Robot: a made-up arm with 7 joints.
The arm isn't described. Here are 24 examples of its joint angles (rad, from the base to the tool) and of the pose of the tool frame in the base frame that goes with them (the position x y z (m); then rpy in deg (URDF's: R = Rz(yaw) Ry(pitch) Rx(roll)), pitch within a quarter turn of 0, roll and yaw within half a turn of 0).
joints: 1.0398 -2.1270 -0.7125 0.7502 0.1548 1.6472 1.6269
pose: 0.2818 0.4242 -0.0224 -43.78 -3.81 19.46
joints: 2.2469 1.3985 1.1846 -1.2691 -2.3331 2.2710 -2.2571
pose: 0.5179 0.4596 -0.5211 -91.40 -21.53 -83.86
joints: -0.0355 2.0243 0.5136 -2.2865 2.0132 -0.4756 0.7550
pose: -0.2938 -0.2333 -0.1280 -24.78 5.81 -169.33
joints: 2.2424 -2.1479 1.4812 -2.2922 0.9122 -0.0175 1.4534
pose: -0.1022 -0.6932 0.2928 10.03 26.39 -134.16
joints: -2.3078 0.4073 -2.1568 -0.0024 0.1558 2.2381 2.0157
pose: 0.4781 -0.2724 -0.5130 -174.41 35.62 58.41
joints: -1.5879 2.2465 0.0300 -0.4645 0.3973 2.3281 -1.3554
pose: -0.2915 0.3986 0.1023 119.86 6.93 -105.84
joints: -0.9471 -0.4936 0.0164 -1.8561 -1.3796 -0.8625 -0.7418
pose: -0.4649 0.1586 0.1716 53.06 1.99 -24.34
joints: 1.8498 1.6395 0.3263 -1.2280 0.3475 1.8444 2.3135
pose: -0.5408 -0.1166 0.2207 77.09 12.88 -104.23
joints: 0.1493 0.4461 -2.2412 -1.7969 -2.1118 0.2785 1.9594
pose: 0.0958 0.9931 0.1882 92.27 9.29 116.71
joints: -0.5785 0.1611 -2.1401 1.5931 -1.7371 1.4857 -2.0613
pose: 0.6942 0.4276 0.4408 -15.59 -33.66 -157.57
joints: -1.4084 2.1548 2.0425 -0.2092 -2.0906 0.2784 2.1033
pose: -0.4803 0.1507 -0.6171 72.94 60.20 -118.95
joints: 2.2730 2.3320 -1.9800 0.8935 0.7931 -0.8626 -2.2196
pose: -0.2361 -0.0865 0.7525 -18.41 26.90 -89.74
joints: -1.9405 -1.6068 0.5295 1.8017 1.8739 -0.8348 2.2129
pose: 0.5446 0.2501 0.4786 -99.09 -64.09 -78.27
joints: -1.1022 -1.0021 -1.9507 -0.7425 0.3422 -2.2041 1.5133
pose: 0.5475 -0.0659 -0.2992 -123.92 0.70 -93.64
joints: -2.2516 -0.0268 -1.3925 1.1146 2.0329 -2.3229 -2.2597
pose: -0.2399 0.1010 0.3084 99.22 23.25 -44.90
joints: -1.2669 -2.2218 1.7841 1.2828 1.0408 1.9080 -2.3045
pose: 0.4273 0.9840 0.5054 109.77 41.18 159.51
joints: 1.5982 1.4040 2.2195 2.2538 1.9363 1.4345 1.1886
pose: -0.6458 -0.1347 -0.3560 -157.34 -27.77 -134.70
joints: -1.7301 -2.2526 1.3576 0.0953 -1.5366 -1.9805 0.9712
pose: -0.2492 0.8285 0.3921 67.95 -4.92 148.15
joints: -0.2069 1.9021 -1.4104 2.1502 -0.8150 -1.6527 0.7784
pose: 0.5640 0.2830 0.0562 163.97 11.99 22.16
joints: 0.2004 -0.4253 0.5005 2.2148 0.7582 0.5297 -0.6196
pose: -0.0185 -0.4295 0.4634 -128.52 58.07 74.48
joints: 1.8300 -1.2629 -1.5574 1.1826 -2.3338 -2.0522 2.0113
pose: -0.3399 -0.8822 0.3462 -52.16 -30.07 172.09
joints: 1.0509 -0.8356 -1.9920 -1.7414 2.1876 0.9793 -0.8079
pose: -0.1420 -0.1436 -0.0265 63.59 -39.84 165.82
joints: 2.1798 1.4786 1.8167 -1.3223 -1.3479 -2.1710 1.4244
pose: 0.3651 -0.0408 -0.7186 143.00 8.70 26.91
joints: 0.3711 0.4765 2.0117 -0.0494 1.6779 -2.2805 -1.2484
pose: 0.0761 0.4398 0.2139 24.11 33.80 -41.21
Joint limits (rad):
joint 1: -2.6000..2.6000
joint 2: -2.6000..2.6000
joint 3: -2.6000..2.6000
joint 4: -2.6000..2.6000
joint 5: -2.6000..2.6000
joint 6: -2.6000..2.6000
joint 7: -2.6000..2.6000
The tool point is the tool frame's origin. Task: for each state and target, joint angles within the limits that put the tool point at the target. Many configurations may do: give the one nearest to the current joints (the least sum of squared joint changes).
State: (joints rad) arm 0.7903 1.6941 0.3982 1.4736 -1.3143 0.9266 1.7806
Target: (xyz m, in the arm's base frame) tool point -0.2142 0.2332 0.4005
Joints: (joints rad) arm 0.7406 1.8698 -0.1375 1.0790 -2.0542 1.5258 1.5987
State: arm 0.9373 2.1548 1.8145 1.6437 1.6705 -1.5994 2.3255
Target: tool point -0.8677 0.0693 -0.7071
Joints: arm 1.1060 2.4509 1.7921 1.4044 1.2471 -1.8061 2.4210
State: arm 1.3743 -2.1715 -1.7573 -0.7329 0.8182 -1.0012 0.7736
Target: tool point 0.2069 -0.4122 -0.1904
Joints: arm 1.0506 -1.6810 -1.0029 -0.3903 1.2021 -0.5296 1.1925
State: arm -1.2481 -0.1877 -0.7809 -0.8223 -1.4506 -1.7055 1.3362
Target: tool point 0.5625 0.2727 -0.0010
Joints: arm -2.1248 0.4430 -1.1995 -1.1540 -1.4603 -1.3213 0.9231
